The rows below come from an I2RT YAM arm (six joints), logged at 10 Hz.
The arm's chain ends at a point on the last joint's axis. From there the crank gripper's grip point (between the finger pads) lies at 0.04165 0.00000 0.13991 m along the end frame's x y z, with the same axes.
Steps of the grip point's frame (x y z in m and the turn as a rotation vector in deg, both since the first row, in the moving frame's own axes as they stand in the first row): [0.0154 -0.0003 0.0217 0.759 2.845 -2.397]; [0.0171 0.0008 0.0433 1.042 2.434 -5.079]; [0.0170 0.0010 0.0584 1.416 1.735 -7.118]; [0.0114 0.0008 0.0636 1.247 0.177 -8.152]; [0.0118 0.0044 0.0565 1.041 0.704 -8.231]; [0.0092 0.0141 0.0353 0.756 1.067 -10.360]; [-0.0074 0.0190 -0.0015 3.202 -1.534 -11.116]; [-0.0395 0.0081 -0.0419 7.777 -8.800 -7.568]
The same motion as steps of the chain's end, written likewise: [0.0086 0.0034 0.0240 0.759 2.845 -2.397]; [0.0115 0.0073 0.0452 1.042 2.434 -5.079]; [0.0133 0.0099 0.0598 1.416 1.735 -7.118]; [0.0116 0.0098 0.0638 1.247 0.177 -8.152]; [0.0107 0.0130 0.0571 1.041 0.704 -8.231]; [0.0075 0.0237 0.0362 0.756 1.067 -10.360]; [-0.0021 0.0345 -0.0021 3.202 -1.534 -11.116]; [-0.0161 0.0314 -0.0449 7.777 -8.800 -7.568]
